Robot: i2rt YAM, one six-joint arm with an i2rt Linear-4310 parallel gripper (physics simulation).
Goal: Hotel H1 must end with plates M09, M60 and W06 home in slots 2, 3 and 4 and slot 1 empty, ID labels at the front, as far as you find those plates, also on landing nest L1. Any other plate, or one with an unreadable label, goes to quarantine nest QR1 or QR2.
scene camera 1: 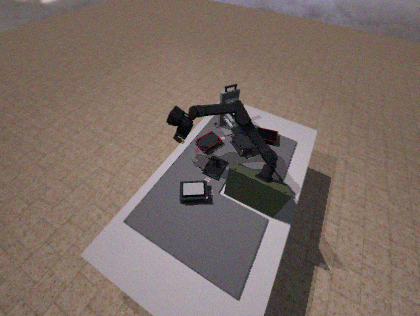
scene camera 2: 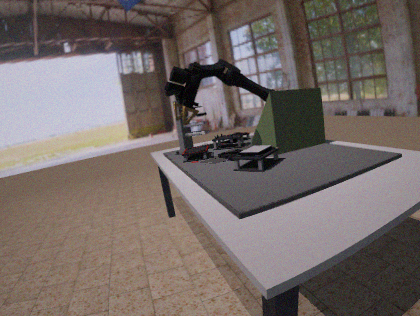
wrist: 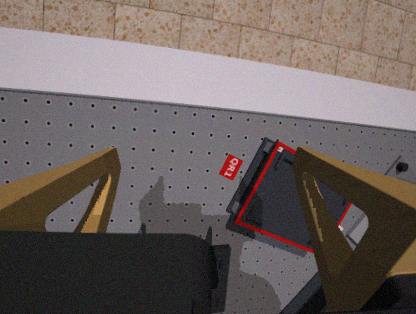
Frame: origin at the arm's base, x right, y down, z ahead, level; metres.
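Seen in the pictures: gripper, fingertip midpoint: [scene camera 1: 181, 136] [scene camera 2: 180, 122] [wrist: 206, 156]; arm's base, origin of the base link: [scene camera 1: 264, 178] [scene camera 2: 288, 114].
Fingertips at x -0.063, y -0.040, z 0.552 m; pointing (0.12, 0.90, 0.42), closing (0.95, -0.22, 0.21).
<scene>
Offsets run from my fingertips to a thing's middle. "*": to the spot under its first point. Level surfaces: height alone.
My gripper [scene camera 1: 180, 141] [scene camera 2: 184, 116] [wrist: 206, 156] is open and empty, high above the mat's edge, beside nest QR1. The red-rimmed nest QR1 @(dx +0.193, dy +0.173, dz -0.073 m) [scene camera 1: 208, 141] [scene camera 2: 196, 152] [wrist: 272, 200] has a dark inside, partly hidden by a finger in the wrist view; no plate can be made out on it. The grey hotel H1 @(dx +0.437, dy +0.021, dz -0.095 m) [scene camera 1: 230, 96] [scene camera 2: 183, 137] stands at the far end; a light plate-like layer @(dx +0.417, dy +0.093, dz -0.130 m) [scene camera 2: 196, 133] shows at it, slot unclear. A light-topped plate @(dx -0.190, dy +0.139, dz -0.243 m) [scene camera 1: 194, 189] [scene camera 2: 257, 149] lies on a dark raised stand. No plate ID is readable.
A second red-rimmed nest @(dx +0.514, dy +0.173, dz -0.393 m) [scene camera 1: 269, 135] is at the far right. Dark fixtures @(* dx +0.042, dy +0.184, dz -0.242 m) [scene camera 1: 215, 167] @(* dx +0.296, dy +0.136, dz -0.306 m) [scene camera 1: 243, 144] stand mid-mat. A green block [scene camera 1: 257, 192] [scene camera 2: 298, 120] rises by the arm's base. A QR1 tag @(dx +0.091, dy +0.196, dz -0.045 m) [wrist: 230, 167] lies beside its nest. The white table @(dy +0.209 m) [wrist: 150, 70] borders the mat.
</scene>
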